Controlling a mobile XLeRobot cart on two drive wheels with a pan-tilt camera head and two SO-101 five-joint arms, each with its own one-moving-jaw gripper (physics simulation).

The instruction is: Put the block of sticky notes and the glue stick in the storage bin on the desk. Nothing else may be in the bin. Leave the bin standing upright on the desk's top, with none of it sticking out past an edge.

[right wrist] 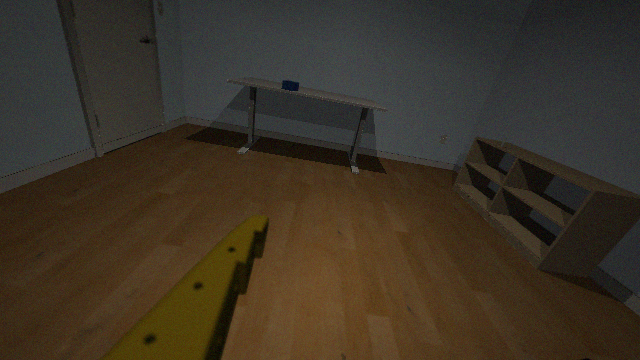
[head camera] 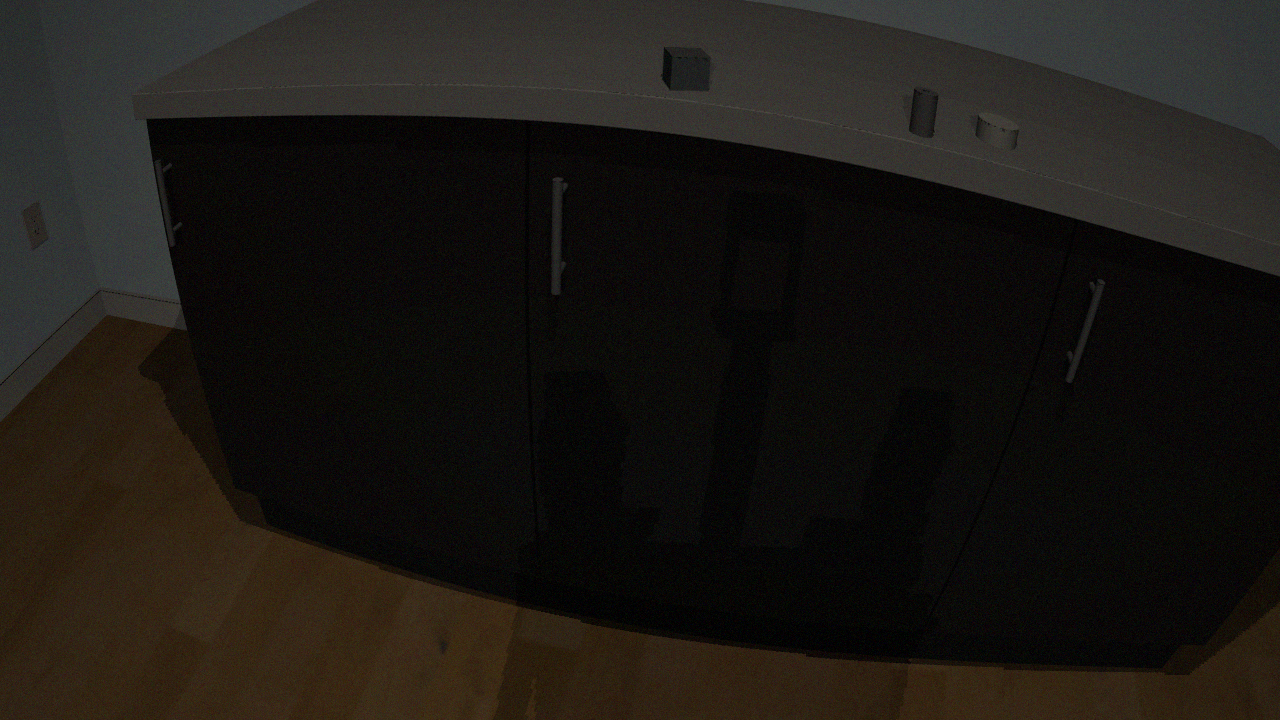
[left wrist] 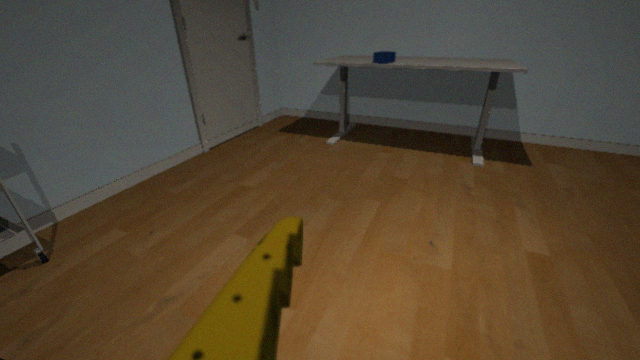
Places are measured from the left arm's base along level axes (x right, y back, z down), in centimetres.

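Pixels of known places: left end effector, tool point: (left wrist: 301,234); right end effector, tool point: (right wrist: 266,231).
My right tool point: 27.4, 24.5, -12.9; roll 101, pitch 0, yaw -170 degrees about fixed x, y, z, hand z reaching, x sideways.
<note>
For each thing: its top centre in the pictures, then the offset to it from my right tool point, as dx, dy, dz. Level surfaces: height alone.
- small dark grey cube, middle of its top: (head camera: 687,52) -1.7, -112.6, -4.5
- upright grey cylinder, middle of its top: (head camera: 926,89) +21.8, -104.9, -5.6
- desk, its level: dz +18.4
- short pale round object, middle of its top: (head camera: 998,121) +32.0, -106.6, -3.0
- long dark cabinet's pale top, its level: dz -0.6
A small dark grey cube (head camera: 687,75), which looks like the sticky-note block, sits near the front edge of the cabinet top in the head view. To its right an upright grey cylinder (head camera: 922,114), which looks like the glue stick, stands near the same edge. The blue storage bin (left wrist: 384,57) (right wrist: 290,85) stands far off on the desk (left wrist: 450,63) (right wrist: 330,96); its inside is hidden. My left gripper (left wrist: 300,227) and my right gripper (right wrist: 266,225) each show one notched yellow jaw, so both are fully open, empty and far from these things.
A short pale round object (head camera: 997,132) stands right of the cylinder on the long dark cabinet's pale top (head camera: 402,53). The cabinet doors have bar handles. A wooden shelf unit (right wrist: 590,230) stands at right in the right wrist view. A door (left wrist: 220,75) (right wrist: 122,75) is left of the desk.
</note>
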